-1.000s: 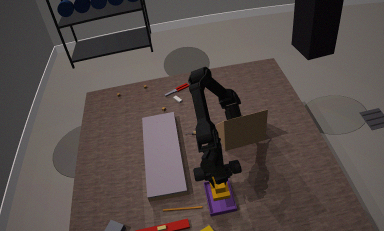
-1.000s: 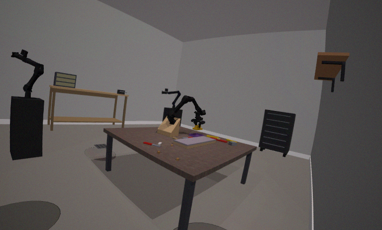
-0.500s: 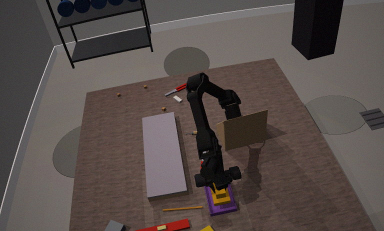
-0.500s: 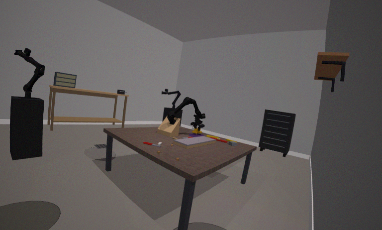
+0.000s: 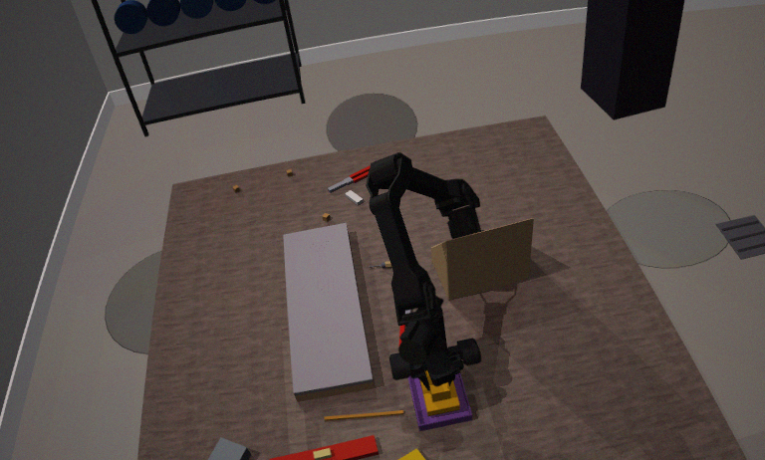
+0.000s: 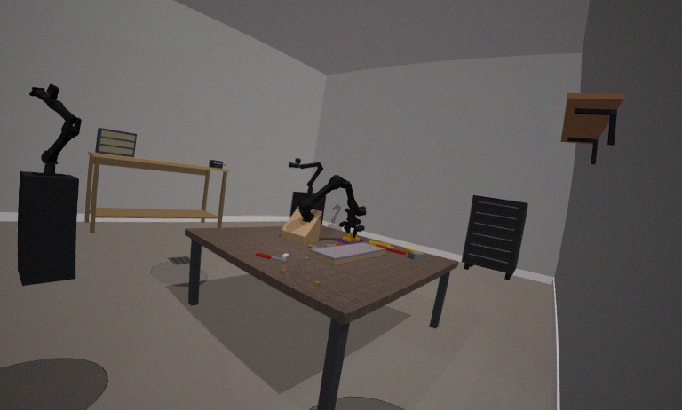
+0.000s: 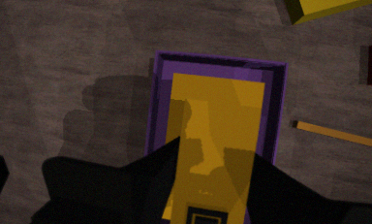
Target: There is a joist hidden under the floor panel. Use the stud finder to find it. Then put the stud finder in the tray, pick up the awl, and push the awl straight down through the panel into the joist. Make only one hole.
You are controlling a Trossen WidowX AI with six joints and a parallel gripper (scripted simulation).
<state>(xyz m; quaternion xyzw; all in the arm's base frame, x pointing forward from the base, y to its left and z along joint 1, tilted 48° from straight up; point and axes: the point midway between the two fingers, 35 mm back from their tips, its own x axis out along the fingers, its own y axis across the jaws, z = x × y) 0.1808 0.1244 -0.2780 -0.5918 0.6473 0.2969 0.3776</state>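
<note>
The purple tray lies 3 cm below my gripper tip and 1 cm to the right of it. The rest, counted from my gripper tip: pencil (17 cm ahead, 4 cm below, 1 cm to the right); small light (4 cm to the right, 3 cm above); yellow stud finder (2 cm to the right, 2 cm above).
</note>
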